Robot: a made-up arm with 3 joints. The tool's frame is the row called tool.
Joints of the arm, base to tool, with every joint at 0 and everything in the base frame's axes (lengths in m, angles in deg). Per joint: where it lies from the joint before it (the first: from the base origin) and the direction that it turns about. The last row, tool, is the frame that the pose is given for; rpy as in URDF.
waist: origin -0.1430 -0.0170 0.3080 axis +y
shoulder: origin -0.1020 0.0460 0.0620 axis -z
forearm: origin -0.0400 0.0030 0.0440 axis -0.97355 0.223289 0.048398
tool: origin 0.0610 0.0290 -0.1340 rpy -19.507 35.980 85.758
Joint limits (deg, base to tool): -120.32..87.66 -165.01..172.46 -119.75..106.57
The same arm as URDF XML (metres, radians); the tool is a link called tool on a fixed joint. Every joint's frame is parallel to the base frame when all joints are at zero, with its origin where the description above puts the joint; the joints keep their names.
<robot name="arm">
  <link name="base"/>
  <link name="link1"/>
  <link name="link2"/>
  <link name="link3"/>
  <link name="tool"/>
  <joint name="waist" type="revolute">
    <parent link="base"/>
    <child link="link1"/>
    <origin xyz="-0.1430 -0.0170 0.3080"/>
    <axis xyz="0 1 0"/>
    <limit lower="-2.1000" upper="1.5300"/>
  </joint>
  <joint name="shoulder" type="revolute">
    <parent link="link1"/>
    <child link="link2"/>
    <origin xyz="-0.1020 0.0460 0.0620"/>
    <axis xyz="0 0 -1"/>
    <limit lower="-2.8800" upper="3.0100"/>
  </joint>
  <joint name="forearm" type="revolute">
    <parent link="link2"/>
    <child link="link3"/>
    <origin xyz="-0.0400 0.0030 0.0440"/>
    <axis xyz="-0.97355 0.223289 0.048398"/>
    <limit lower="-2.0900" upper="1.8600"/>
  </joint>
  <joint name="tool_fixed" type="fixed">
    <parent link="link3"/>
    <child link="tool"/>
    <origin xyz="0.0610 0.0290 -0.1340" rpy="-0.3405 0.6280 1.4968"/>
  </joint>
</robot>

